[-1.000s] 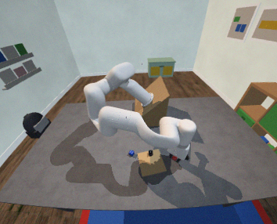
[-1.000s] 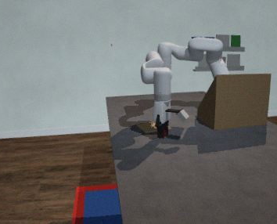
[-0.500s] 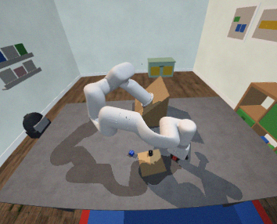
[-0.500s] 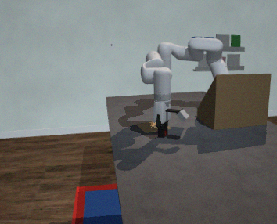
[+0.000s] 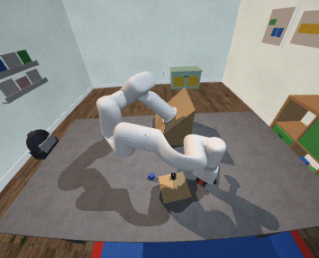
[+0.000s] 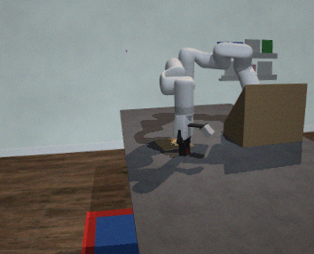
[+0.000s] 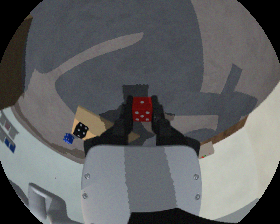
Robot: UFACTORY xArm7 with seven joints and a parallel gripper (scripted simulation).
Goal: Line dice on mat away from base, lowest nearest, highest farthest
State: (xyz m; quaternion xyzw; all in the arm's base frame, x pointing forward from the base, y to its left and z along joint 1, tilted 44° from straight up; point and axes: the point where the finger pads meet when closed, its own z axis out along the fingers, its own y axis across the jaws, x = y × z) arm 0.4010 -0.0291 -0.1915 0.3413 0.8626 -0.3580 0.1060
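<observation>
Right now the tan mat is 10 mm ahead of my hand, 140 mm to the right of it and 20 mm below it. Round my hand: red die 10 mm below; then black die 40 mm behind, 140 mm to the right; then blue die 60 mm behind, 260 mm to the right, 10 mm below.
</observation>
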